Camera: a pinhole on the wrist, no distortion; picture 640 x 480 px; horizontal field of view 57.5 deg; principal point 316.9 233.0 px. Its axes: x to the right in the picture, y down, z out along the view. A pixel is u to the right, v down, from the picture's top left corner.
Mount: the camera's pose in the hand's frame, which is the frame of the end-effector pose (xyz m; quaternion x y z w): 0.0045 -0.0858 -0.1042 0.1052 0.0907 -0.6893 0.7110
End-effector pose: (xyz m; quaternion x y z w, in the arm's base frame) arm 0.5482 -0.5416 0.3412 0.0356 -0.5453 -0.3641 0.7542
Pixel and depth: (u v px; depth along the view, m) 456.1 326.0 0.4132
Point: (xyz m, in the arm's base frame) 0.1813 -0.7031 0.3706
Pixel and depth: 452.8 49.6 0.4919
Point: 0.0725 -0.5820 0.2016
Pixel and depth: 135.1 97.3 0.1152
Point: 0.4886 -0.5826 0.2896
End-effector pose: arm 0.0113 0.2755 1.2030 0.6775 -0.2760 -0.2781 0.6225
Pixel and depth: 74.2 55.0 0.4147
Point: -0.3248 0.1413 1.1464
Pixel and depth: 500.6 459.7 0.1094
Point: 0.0529 0.2580 1.0546
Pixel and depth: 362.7 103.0 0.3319
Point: -0.1826 0.2015 0.9875
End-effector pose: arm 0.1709 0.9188 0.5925 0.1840 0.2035 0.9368 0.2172
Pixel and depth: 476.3 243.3 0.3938
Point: 0.3684 1.2414 0.6659
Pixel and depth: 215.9 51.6 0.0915
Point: 0.2192 0.9819 0.5307
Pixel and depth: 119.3 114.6 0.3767
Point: 0.3887 1.0234 0.7870
